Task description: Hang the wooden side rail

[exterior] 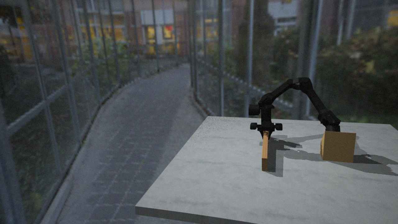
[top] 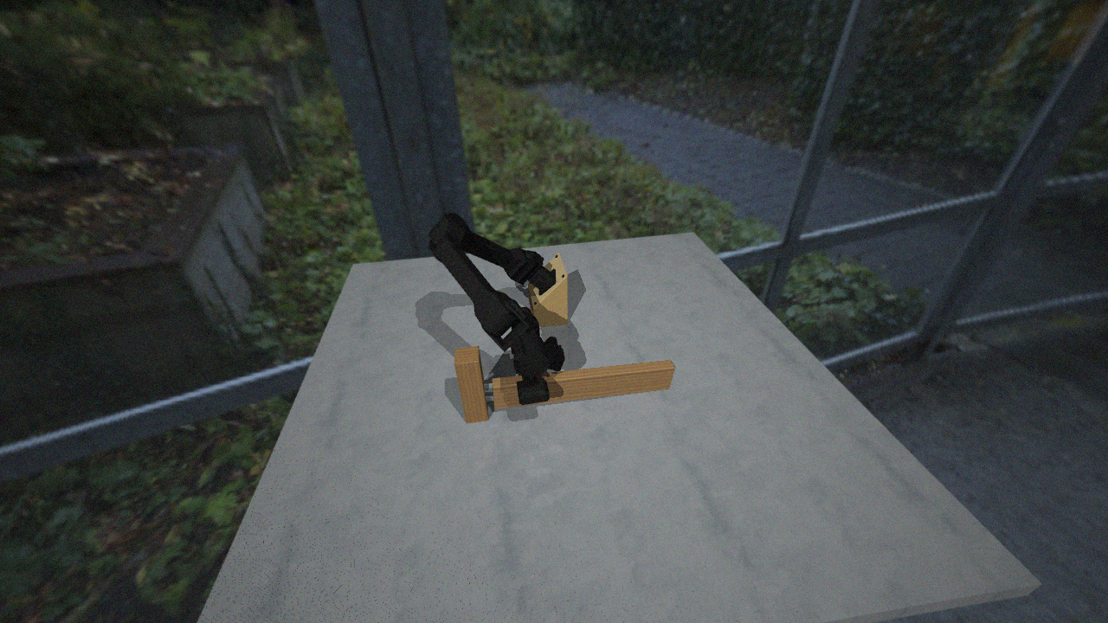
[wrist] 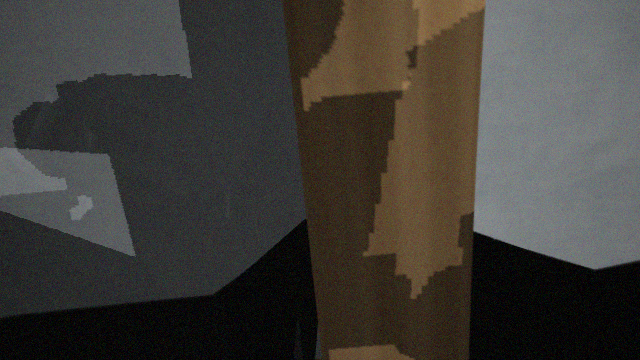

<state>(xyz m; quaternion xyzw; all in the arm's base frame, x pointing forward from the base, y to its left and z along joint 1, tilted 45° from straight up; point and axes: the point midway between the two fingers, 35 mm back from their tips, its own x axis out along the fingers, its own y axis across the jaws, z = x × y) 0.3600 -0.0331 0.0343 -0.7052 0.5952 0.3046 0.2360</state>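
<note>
My gripper tip is 20 mm short of the wooden headboard post, 120 mm to the left of it and 40 mm below it.
</note>
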